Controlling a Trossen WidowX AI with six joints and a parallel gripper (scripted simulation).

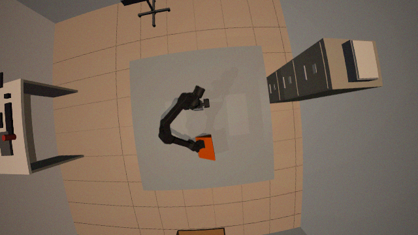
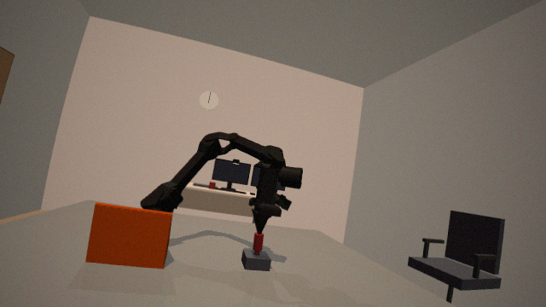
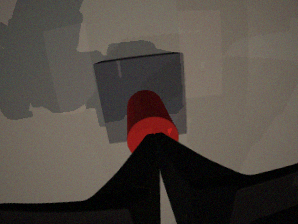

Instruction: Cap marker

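Right now my gripper tip is 20 mm above the red cap. Round my gripper tip: dark grey holder block: 80 mm below.
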